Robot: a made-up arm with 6 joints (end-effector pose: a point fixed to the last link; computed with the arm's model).
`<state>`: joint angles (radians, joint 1 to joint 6).
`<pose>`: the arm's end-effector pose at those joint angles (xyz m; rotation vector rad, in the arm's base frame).
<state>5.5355 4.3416 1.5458 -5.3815 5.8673 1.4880</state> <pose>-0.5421 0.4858 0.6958 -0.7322 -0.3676 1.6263</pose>
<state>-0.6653 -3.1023 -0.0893 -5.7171 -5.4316 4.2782</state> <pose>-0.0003 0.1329 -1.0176 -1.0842 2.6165 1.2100</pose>
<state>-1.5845 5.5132 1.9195 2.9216 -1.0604 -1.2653</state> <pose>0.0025 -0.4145 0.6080 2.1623 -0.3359 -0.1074</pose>
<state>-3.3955 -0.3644 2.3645 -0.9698 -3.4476 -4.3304</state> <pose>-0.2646 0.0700 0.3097 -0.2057 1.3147 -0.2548</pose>
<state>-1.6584 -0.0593 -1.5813 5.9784 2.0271 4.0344</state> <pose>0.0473 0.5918 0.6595 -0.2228 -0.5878 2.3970</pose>
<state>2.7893 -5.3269 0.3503 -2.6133 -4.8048 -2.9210</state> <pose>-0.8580 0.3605 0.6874 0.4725 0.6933 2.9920</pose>
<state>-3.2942 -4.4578 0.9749 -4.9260 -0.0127 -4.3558</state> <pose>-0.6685 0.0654 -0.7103 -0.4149 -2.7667 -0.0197</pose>
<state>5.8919 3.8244 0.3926 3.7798 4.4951 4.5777</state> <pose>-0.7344 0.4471 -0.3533 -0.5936 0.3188 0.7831</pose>
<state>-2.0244 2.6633 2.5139 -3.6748 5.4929 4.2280</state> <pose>0.1709 0.3951 0.1949 -0.3205 -0.4674 -1.2265</pose>
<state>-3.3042 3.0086 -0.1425 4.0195 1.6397 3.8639</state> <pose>-0.3056 0.1366 -0.8407 -1.0017 1.5842 2.3877</pose>
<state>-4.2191 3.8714 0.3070 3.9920 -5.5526 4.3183</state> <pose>0.4588 -0.7641 -0.6130 -0.3936 2.4259 -0.3223</pose>
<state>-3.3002 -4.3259 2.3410 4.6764 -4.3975 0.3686</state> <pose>0.1596 0.0909 -0.2537 -0.5458 -1.6763 -1.7352</pose>
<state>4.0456 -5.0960 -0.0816 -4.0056 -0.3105 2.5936</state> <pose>-0.6822 -0.8690 0.6234 -0.9059 -1.3920 2.0265</pose>
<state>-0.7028 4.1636 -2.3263 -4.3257 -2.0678 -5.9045</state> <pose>0.0654 -0.1771 -0.2730 1.5186 -1.0931 -0.9553</pose>
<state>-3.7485 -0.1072 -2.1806 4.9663 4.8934 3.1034</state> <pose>0.3143 -0.4535 0.0940 0.1049 -2.0661 1.1691</pose>
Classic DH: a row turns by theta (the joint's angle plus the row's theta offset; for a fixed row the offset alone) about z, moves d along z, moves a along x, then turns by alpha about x. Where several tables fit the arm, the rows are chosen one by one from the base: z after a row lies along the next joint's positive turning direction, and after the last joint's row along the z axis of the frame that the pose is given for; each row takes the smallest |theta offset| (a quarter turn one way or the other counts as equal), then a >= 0, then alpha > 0; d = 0 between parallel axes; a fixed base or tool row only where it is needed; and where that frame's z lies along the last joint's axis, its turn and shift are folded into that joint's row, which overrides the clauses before.
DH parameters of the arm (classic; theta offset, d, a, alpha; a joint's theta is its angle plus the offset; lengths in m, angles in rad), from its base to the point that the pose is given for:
joint 1: 0 0.143 0 -1.5708
joint 2: -1.5708 0 0.418 0
joint 3: 1.5708 0.039 0 1.5708
joint 4: 0 0.632 0 -1.5708
joint 5: 0 0 0 1.5708
joint 6: 0 0.162 0 0

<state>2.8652 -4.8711 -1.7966 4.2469 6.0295 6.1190</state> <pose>-0.1493 -0.0360 0.9471 0.3422 0.0946 0.6144</pose>
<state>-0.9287 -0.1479 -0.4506 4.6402 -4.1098 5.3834</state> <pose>-0.2993 0.2431 0.9973 2.0456 1.3293 -1.3031</pose>
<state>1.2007 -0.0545 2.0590 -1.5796 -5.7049 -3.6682</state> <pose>0.2900 0.6106 0.2385 0.2144 2.0249 0.8952</pose>
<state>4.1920 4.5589 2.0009 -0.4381 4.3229 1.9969</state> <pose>0.2818 0.2855 0.6650 -1.2724 1.1514 -0.2857</pose>
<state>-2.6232 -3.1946 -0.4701 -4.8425 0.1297 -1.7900</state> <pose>-0.3315 -0.2579 -0.9624 2.5966 1.2576 -0.7279</pose>
